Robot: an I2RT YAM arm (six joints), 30 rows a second.
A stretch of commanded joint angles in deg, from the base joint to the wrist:
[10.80, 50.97, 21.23, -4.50, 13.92, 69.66]
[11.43, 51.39, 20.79, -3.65, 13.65, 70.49]
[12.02, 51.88, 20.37, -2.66, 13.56, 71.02]
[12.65, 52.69, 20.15, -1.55, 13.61, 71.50]
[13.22, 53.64, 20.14, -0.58, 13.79, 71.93]
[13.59, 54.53, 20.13, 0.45, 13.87, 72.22]
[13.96, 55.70, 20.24, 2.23, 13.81, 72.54]
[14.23, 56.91, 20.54, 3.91, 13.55, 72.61]
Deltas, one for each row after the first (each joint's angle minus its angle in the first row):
[0.63, 0.42, -0.44, 0.85, -0.27, 0.83]
[1.22, 0.91, -0.86, 1.84, -0.36, 1.36]
[1.85, 1.72, -1.08, 2.95, -0.31, 1.84]
[2.42, 2.67, -1.09, 3.92, -0.13, 2.27]
[2.79, 3.56, -1.10, 4.95, -0.05, 2.56]
[3.16, 4.73, -0.99, 6.73, -0.11, 2.88]
[3.43, 5.94, -0.69, 8.41, -0.37, 2.95]

